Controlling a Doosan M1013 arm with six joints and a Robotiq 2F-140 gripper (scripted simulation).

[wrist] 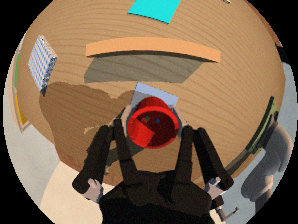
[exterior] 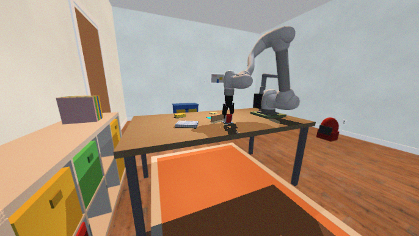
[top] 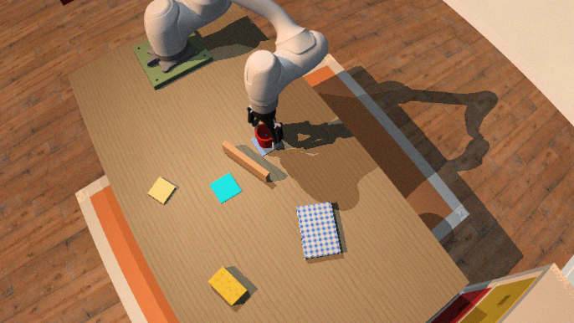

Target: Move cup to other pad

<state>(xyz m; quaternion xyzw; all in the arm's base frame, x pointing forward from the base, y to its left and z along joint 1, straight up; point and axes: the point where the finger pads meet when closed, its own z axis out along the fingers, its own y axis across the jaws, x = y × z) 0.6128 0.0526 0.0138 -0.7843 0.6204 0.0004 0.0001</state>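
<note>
Right now my hand is 2 cm above the red cup. Also, from my hand: cyan pad: 6 cm ahead, 23 cm to the right, 5 cm below; grey pad: 5 cm below; wooden rail: 3 cm ahead, 11 cm to the right, 2 cm below.
</note>
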